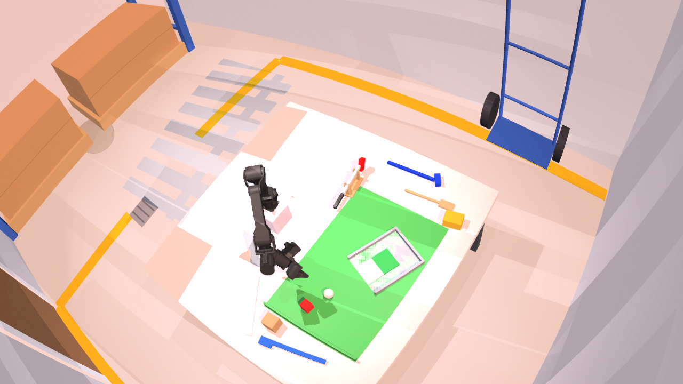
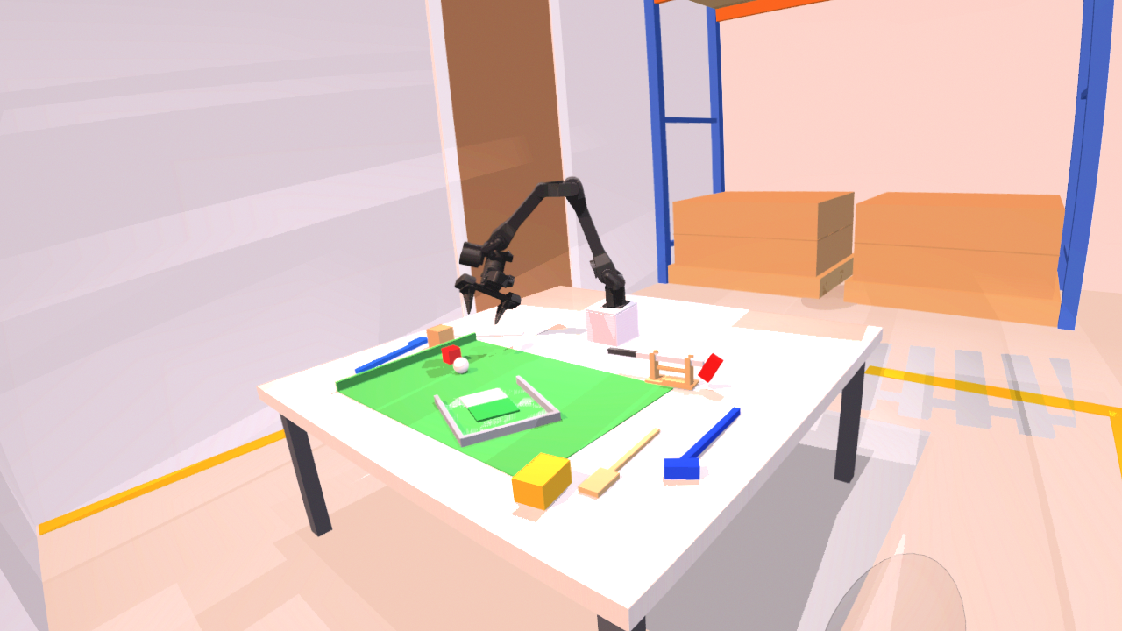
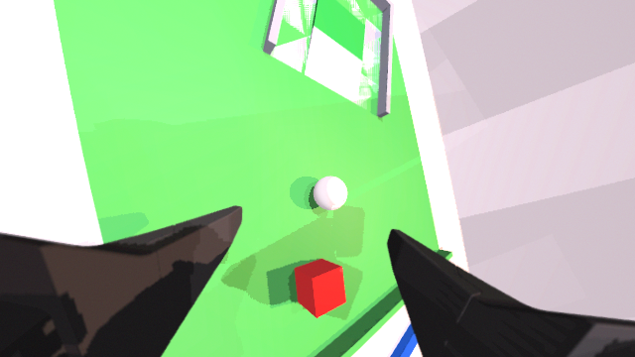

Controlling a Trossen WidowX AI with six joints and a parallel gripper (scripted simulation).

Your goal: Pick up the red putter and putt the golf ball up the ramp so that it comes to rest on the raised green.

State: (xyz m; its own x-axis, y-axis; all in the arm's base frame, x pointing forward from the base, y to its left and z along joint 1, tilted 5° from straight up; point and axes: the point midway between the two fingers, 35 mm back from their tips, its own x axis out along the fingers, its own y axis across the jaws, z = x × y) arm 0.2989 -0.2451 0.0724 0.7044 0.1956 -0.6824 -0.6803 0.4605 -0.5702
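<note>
Right now the wooden rack is 530 mm to the left of my gripper tip, 90 mm below it and 70 mm behind it. Round my gripper tip: white golf ball 100 mm below, 90 mm ahead, 10 mm to the right; green mat 150 mm to the left, 150 mm ahead, 130 mm below; red cube 110 mm below, 100 mm to the right, 40 mm ahead.
</note>
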